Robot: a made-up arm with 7 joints. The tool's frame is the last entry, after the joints.
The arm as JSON. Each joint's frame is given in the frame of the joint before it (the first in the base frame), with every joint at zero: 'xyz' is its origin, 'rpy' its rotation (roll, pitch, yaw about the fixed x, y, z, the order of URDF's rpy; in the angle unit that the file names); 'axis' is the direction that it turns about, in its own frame. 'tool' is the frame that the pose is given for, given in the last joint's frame.
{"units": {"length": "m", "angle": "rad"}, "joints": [
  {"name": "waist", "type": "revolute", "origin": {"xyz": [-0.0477, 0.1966, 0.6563], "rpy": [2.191, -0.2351, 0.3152]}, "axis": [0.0, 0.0, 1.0]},
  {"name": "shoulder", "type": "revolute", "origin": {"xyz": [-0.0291, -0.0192, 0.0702], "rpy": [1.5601, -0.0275, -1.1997]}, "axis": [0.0, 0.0, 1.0]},
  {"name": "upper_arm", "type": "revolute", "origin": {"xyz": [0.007, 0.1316, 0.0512], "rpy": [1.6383, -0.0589, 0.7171]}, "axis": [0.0, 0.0, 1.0]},
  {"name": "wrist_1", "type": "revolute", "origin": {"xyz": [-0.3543, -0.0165, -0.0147], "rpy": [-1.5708, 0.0, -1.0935]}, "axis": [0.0, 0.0, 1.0]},
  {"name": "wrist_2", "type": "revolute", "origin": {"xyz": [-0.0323, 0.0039, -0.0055], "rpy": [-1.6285, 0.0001, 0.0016]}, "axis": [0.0, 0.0, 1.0]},
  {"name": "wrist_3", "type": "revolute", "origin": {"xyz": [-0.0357, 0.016, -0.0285], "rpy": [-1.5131, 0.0, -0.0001]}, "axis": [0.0, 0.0, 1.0]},
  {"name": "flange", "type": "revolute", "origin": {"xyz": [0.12, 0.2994, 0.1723], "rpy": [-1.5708, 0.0, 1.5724]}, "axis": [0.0, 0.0, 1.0]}
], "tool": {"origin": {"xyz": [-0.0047, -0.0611, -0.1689], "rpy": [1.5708, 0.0, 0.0]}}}
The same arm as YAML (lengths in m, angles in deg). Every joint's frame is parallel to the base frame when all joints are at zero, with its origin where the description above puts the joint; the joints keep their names.
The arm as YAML. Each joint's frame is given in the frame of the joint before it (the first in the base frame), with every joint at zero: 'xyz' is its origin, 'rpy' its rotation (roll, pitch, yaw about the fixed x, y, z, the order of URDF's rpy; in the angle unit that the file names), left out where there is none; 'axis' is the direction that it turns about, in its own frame. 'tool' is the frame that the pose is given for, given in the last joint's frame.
units:
  length: m
  angle: deg
joints:
  - name: waist
    type: revolute
    origin:
      xyz: [-0.0477, 0.1966, 0.6563]
    axis: [0.381001, -0.731701, -0.565201]
  - name: shoulder
    type: revolute
    origin:
      xyz: [-0.0002, -0.0484, -0.0617]
    axis: [-0.857598, -0.0673, -0.509899]
  - name: upper_arm
    type: revolute
    origin:
      xyz: [0.0086, -0.0975, -0.1021]
    axis: [0.0001, 1.0, 0.0]
  - name: wrist_1
    type: revolute
    origin:
      xyz: [-0.1481, -0.0147, 0.3223]
    axis: [0.0001, 0.0, -1.0]
  - name: wrist_2
    type: revolute
    origin:
      xyz: [-0.0323, -0.0039, 0.0055]
    axis: [-0.0017, -0.998332, 0.057702]
  - name: wrist_3
    type: revolute
    origin:
      xyz: [-0.0357, 0.0294, 0.0143]
    axis: [-0.0001, 0.0, 1.0]
  - name: flange
    type: revolute
    origin:
      xyz: [0.1205, 0.2992, 0.1723]
    axis: [-1.0, 0.0001, -0.0001]
tool:
  origin:
    xyz: [0.1689, -0.0047, 0.0611]
    rpy: [0.0, 0.0, 90.0]

